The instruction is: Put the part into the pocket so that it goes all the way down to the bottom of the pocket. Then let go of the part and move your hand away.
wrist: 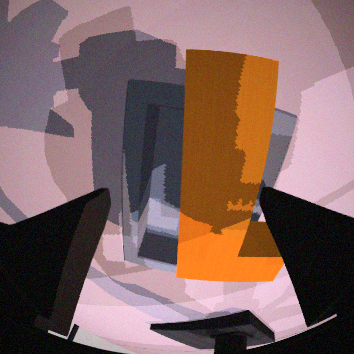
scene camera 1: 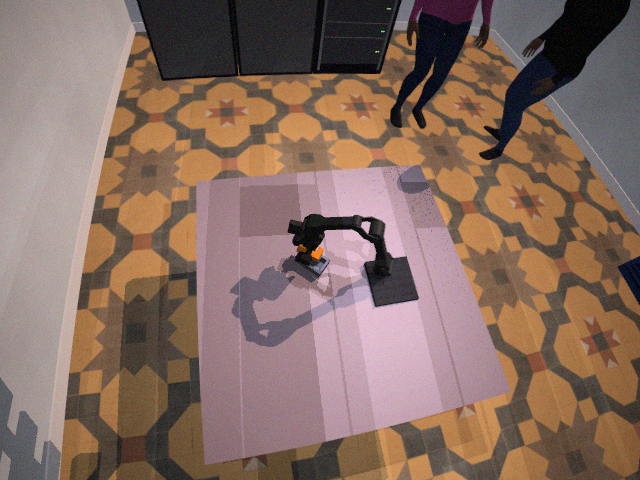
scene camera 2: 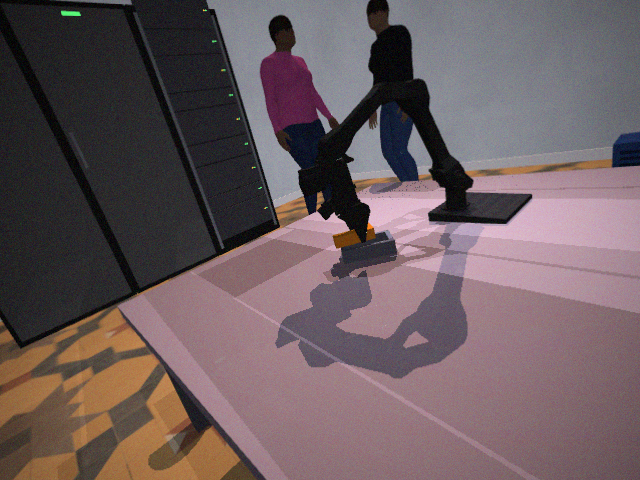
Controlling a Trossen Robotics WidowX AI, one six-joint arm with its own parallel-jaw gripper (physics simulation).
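Places are measured from the arm's base along level axes (x right, y ahead, z up), in centimetres.
Where they show: gripper, between the fingertips: [wrist: 186, 195] [scene camera 2: 359, 239]; arm's base, origin of its link: [wrist: 231, 335] [scene camera 1: 381, 270] [scene camera 2: 456, 206].
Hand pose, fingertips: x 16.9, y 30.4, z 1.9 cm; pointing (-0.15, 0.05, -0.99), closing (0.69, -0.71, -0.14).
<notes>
Things, the pixels of their top centre, and the offset from my fingertips. Level surfaces: height alone.
- orange part, centre of its top: [wrist: 253, 206] [scene camera 2: 351, 230] [scene camera 1: 310, 248] dx +2.8, dy -1.3, dz +2.3 cm
- grey block with the pocket, centre of its top: [wrist: 190, 211] [scene camera 2: 365, 240] [scene camera 1: 312, 258] dx -1.0, dy -1.2, dz -0.7 cm
- pink table, height of its surface: dz -4.3 cm
The orange part [scene camera 1: 317, 253] [scene camera 2: 346, 238] [wrist: 215, 150] lies on top of the grey block with the pocket [scene camera 1: 310, 271] [scene camera 2: 369, 252] [wrist: 136, 130], above its rim and not down inside. In the wrist view the part covers the pocket's right side and right wall, and its far end sticks out past the block. The left part of the pocket's hollow shows uncovered. My gripper [scene camera 1: 309, 257] [scene camera 2: 363, 240] [wrist: 186, 195] is open around the part. The right finger is close beside the part, and the left finger stands well away. The part's underside is hidden.
The arm's black base plate [scene camera 1: 395, 289] [scene camera 2: 488, 211] stands on the pink table [scene camera 1: 268, 403] [scene camera 2: 491, 387], to the right of the block in both scene views. Dark cabinets [scene camera 1: 273, 38] [scene camera 2: 93, 129] and two people stand beyond the table.
</notes>
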